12 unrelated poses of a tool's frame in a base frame.
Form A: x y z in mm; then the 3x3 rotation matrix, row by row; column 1 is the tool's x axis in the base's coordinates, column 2 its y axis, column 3 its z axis. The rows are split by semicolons.
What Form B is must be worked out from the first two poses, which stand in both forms.
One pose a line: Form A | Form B
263, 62, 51; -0.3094, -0.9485, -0.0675; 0.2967, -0.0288, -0.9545; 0.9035, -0.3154, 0.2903 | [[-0.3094, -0.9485, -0.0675, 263], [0.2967, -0.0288, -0.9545, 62], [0.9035, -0.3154, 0.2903, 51], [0, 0, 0, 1]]
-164, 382, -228; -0.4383, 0.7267, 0.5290; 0.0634, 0.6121, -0.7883; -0.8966, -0.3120, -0.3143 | [[-0.4383, 0.7267, 0.5290, -164], [0.0634, 0.6121, -0.7883, 382], [-0.8966, -0.3120, -0.3143, -228], [0, 0, 0, 1]]
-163, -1, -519; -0.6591, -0.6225, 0.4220; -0.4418, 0.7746, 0.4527; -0.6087, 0.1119, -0.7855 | [[-0.6591, -0.6225, 0.4220, -163], [-0.4418, 0.7746, 0.4527, -1], [-0.6087, 0.1119, -0.7855, -519], [0, 0, 0, 1]]
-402, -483, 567; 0.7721, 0.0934, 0.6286; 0.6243, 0.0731, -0.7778; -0.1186, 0.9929, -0.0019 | [[0.7721, 0.0934, 0.6286, -402], [0.6243, 0.0731, -0.7778, -483], [-0.1186, 0.9929, -0.0019, 567], [0, 0, 0, 1]]
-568, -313, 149; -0.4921, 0.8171, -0.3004; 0.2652, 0.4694, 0.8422; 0.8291, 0.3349, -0.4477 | [[-0.4921, 0.8171, -0.3004, -568], [0.2652, 0.4694, 0.8422, -313], [0.8291, 0.3349, -0.4477, 149], [0, 0, 0, 1]]
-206, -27, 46; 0.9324, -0.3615, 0.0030; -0.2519, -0.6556, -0.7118; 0.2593, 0.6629, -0.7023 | [[0.9324, -0.3615, 0.0030, -206], [-0.2519, -0.6556, -0.7118, -27], [0.2593, 0.6629, -0.7023, 46], [0, 0, 0, 1]]
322, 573, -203; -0.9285, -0.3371, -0.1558; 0.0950, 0.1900, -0.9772; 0.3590, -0.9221, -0.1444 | [[-0.9285, -0.3371, -0.1558, 322], [0.0950, 0.1900, -0.9772, 573], [0.3590, -0.9221, -0.1444, -203], [0, 0, 0, 1]]
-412, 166, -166; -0.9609, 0.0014, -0.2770; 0.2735, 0.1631, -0.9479; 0.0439, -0.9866, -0.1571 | [[-0.9609, 0.0014, -0.2770, -412], [0.2735, 0.1631, -0.9479, 166], [0.0439, -0.9866, -0.1571, -166], [0, 0, 0, 1]]
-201, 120, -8; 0.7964, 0.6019, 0.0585; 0.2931, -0.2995, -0.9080; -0.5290, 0.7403, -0.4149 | [[0.7964, 0.6019, 0.0585, -201], [0.2931, -0.2995, -0.9080, 120], [-0.5290, 0.7403, -0.4149, -8], [0, 0, 0, 1]]
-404, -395, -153; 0.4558, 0.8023, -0.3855; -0.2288, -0.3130, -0.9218; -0.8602, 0.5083, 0.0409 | [[0.4558, 0.8023, -0.3855, -404], [-0.2288, -0.3130, -0.9218, -395], [-0.8602, 0.5083, 0.0409, -153], [0, 0, 0, 1]]
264, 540, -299; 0.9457, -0.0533, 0.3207; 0.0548, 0.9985, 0.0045; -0.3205, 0.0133, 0.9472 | [[0.9457, -0.0533, 0.3207, 264], [0.0548, 0.9985, 0.0045, 540], [-0.3205, 0.0133, 0.9472, -299], [0, 0, 0, 1]]
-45, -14, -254; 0.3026, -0.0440, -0.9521; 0.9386, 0.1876, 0.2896; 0.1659, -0.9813, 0.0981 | [[0.3026, -0.0440, -0.9521, -45], [0.9386, 0.1876, 0.2896, -14], [0.1659, -0.9813, 0.0981, -254], [0, 0, 0, 1]]
